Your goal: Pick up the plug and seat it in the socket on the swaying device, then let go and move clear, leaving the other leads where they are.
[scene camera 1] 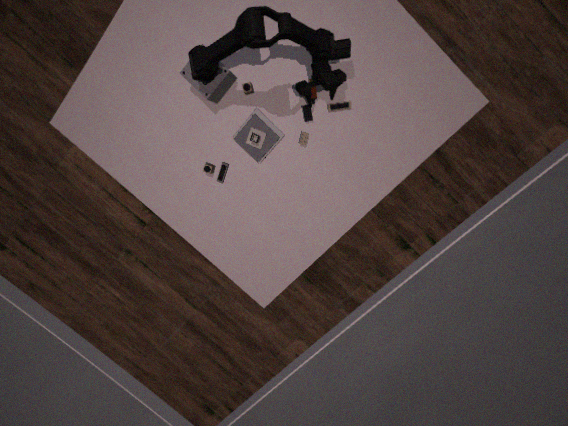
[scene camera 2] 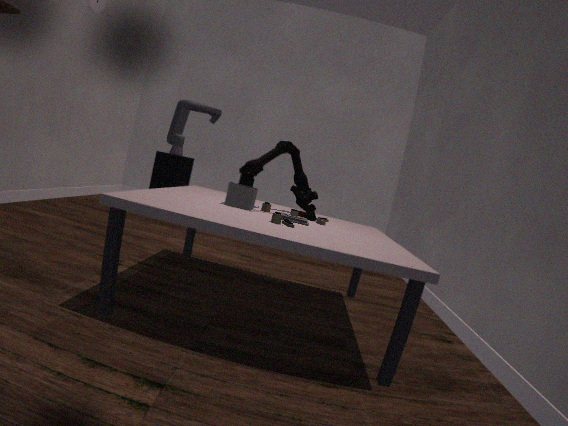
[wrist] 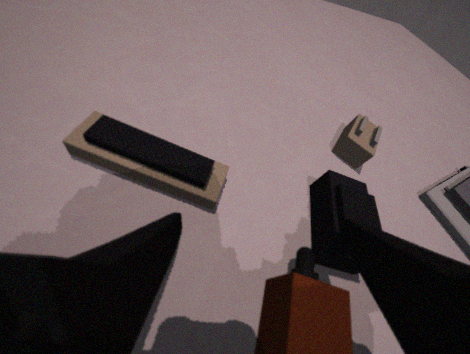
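Note:
An orange-brown plug [wrist: 305, 312] [scene camera 1: 314, 92] with a dark stub on top stands on the table, low between my fingers. My gripper [wrist: 261, 223] [scene camera 1: 317, 90] [scene camera 2: 310, 215] is open and holds nothing; its fingers straddle the plug without touching it. The device [scene camera 1: 244, 137] is a grey square plate with a white middle and a dark socket [scene camera 1: 255, 137]. It lies left of and nearer than the gripper, a short way off. In the side view the device is too small to make out.
A black plug [wrist: 339, 211] [scene camera 1: 307, 112] lies just beyond the orange one. A tan bar with a black top [wrist: 149, 158] [scene camera 1: 339, 106] and a tan two-pronged cube [wrist: 356, 140] [scene camera 1: 303, 139] lie nearby. Two round connectors [scene camera 1: 248, 87] [scene camera 1: 209, 168] and a black bar [scene camera 1: 222, 172] lie farther left.

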